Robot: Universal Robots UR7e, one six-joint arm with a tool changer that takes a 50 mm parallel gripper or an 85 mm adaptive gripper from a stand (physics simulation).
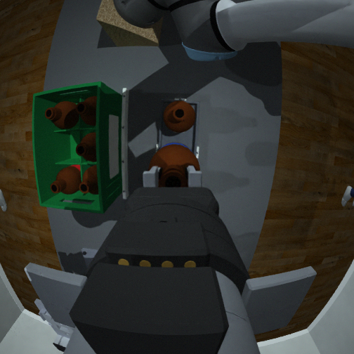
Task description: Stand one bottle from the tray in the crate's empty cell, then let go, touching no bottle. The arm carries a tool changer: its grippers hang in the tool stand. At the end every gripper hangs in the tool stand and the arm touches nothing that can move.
Observation:
I see a cream-labelled bottle and a brown bottle.

